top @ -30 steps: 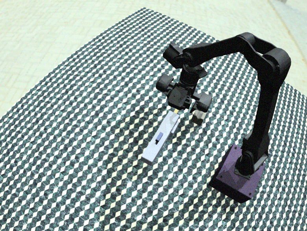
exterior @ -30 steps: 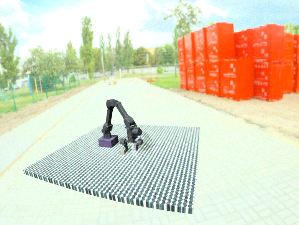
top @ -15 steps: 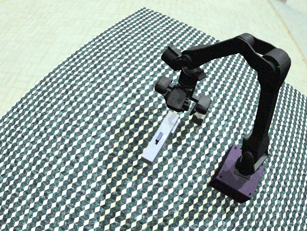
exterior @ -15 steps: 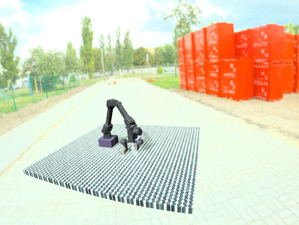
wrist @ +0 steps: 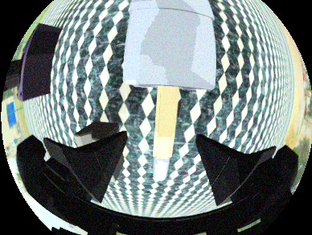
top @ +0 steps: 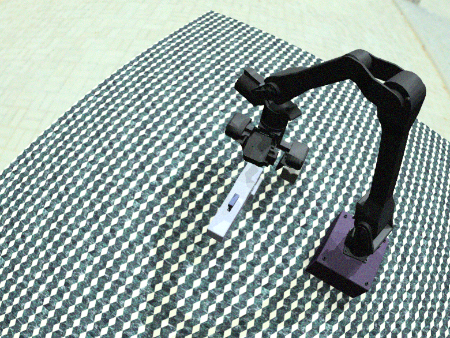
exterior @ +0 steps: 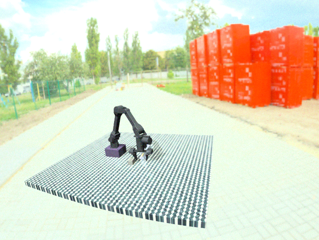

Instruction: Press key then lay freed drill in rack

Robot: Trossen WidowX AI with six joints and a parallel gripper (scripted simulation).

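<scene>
Right now my gripper tip is 40 mm to the right of the cream drill and 30 mm below it. Also, from my gripper tip: grey rack (80 mm behind, 20 mm to the right, 10 mm above); key (10 mm ahead, 160 mm to the left, 40 mm above); housing (10 mm ahead, 140 mm to the left, 30 mm above).
</scene>
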